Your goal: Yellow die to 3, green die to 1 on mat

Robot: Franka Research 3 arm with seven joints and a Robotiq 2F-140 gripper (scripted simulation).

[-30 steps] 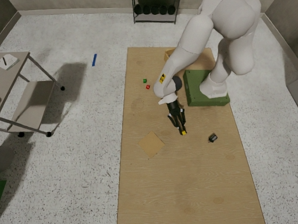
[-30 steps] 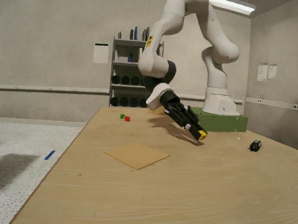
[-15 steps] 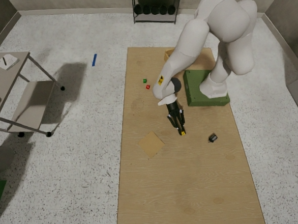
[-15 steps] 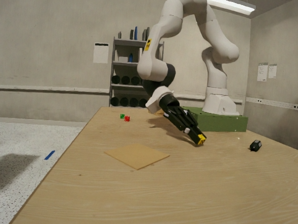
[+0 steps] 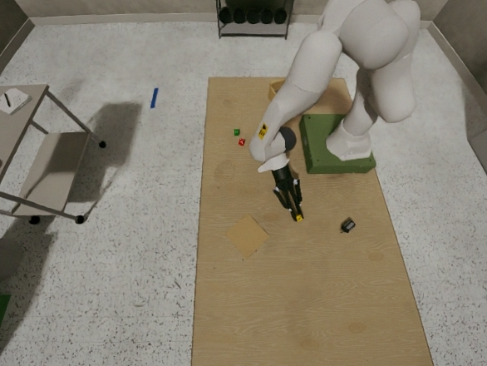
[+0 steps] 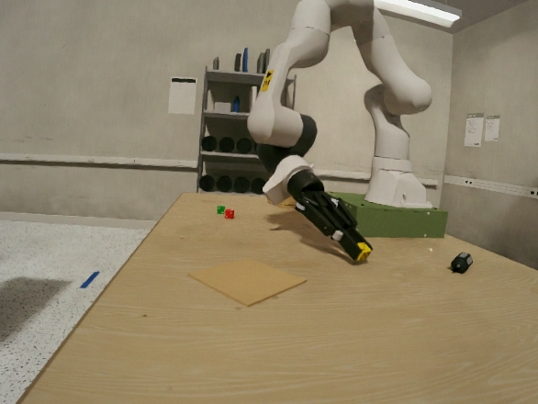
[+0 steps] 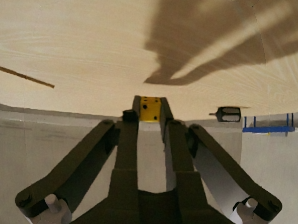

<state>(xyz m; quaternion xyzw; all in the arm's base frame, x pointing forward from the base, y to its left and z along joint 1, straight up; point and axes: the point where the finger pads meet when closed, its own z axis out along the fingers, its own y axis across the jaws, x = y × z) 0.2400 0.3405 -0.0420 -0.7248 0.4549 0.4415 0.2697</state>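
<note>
My gripper is now 2 cm to the right of the yellow die, 1 cm past it and 1 cm above it. Also, from my hand: black object: 23 cm behind, 6 cm to the left, 2 cm below; then tan mat: 22 cm ahead, 9 cm to the left, 4 cm below; then red die: 39 cm to the right, 25 cm ahead, 3 cm below.
</note>
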